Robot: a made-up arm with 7 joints.
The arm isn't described. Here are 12 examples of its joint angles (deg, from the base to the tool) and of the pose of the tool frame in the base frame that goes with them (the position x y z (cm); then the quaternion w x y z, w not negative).
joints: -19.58 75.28 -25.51 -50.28 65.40 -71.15 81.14
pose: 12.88 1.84 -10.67 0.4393 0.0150 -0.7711 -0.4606
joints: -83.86 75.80 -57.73 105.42 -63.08 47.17 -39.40
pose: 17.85 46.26 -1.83 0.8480 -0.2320 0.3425 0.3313
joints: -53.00 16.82 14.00 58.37 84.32 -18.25 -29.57
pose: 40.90 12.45 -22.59 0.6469 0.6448 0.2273 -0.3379
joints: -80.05 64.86 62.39 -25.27 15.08 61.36 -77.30
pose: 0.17 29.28 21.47 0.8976 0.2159 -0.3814 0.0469
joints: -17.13 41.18 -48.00 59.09 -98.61 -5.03 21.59
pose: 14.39 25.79 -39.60 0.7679 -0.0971 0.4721 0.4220
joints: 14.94 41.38 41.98 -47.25 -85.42 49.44 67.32
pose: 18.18 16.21 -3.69 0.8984 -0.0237 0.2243 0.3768
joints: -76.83 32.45 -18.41 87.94 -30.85 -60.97 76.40
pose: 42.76 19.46 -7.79 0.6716 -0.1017 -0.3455 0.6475
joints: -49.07 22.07 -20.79 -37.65 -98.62 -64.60 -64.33
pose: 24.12 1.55 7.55 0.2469 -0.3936 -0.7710 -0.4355
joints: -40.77 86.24 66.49 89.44 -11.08 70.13 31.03
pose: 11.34 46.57 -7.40 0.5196 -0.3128 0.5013 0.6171
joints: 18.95 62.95 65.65 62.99 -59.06 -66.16 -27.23
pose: -5.57 48.02 -1.82 0.7356 0.4035 -0.3048 0.4507
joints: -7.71 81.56 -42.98 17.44 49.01 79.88 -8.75
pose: 18.74 34.66 -17.25 0.1074 0.8485 0.4525 0.2525
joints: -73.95 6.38 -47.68 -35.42 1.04 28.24 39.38
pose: 13.09 -18.21 8.60 0.8281 0.0204 -0.5172 -0.2152
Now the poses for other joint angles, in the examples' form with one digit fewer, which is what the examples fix.
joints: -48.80 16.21 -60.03 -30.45 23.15 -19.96 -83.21
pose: 12.4 -16.8 -2.7 0.078 0.519 -0.355 -0.774
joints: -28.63 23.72 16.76 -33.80 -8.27 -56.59 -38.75
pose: 19.8 10.8 5.8 0.532 0.382 -0.716 -0.241
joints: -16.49 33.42 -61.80 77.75 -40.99 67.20 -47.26
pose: 0.0 28.0 -37.9 0.263 -0.133 0.954 0.049
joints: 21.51 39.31 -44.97 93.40 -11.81 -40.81 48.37
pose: -21.1 33.4 -30.0 0.606 0.606 0.508 0.081
